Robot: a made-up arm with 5 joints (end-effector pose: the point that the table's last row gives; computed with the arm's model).
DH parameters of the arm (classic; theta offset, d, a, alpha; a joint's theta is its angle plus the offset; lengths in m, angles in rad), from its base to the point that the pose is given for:
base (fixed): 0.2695 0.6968 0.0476 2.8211
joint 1: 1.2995 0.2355 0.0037 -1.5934
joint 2: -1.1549 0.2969 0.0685 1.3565
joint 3: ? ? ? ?
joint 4: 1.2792 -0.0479 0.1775 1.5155
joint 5: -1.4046 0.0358 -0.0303 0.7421
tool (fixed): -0.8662 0.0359 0 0
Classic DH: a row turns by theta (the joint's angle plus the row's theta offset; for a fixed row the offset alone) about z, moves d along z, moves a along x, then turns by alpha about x.
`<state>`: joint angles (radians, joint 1 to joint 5).
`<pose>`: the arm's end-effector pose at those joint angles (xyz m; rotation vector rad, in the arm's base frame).
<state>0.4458 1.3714 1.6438 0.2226 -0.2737</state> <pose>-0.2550 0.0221 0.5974 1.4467 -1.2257 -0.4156</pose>
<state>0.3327 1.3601 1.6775 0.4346 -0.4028</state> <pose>-0.2182 0.0010 0.6080 1.4553 -1.2642 -0.6233</pose>
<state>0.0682 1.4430 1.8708 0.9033 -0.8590</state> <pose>-0.1096 -0.0398 0.6139 1.5246 -1.6251 -1.0153</pose>
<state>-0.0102 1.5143 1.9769 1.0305 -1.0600</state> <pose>-0.0730 -0.0517 0.6182 1.6342 -1.8461 -1.0592</pose>
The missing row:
joint 3: 0.1272 -0.043 -0.0053 -0.8722
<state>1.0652 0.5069 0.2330 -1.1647 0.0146</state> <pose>-0.2881 -0.1115 0.3448 -2.4145 0.0940 -1.5658</pose>
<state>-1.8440 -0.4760 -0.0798 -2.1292 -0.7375</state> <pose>0.1502 -0.3090 0.4274 0.0141 -0.0148 0.6417</pose>
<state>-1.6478 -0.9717 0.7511 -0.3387 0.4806</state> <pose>0.3454 -0.3768 0.4099 -2.0914 -1.4773 1.6705</pose>
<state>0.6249 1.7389 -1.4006 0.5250 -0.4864</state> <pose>-0.2267 -0.0109 0.6981 0.9038 1.5982 -0.3664</pose>
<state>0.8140 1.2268 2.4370 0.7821 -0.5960</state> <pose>-0.0983 0.0005 0.6095 -0.7212 2.7136 1.4066</pose>
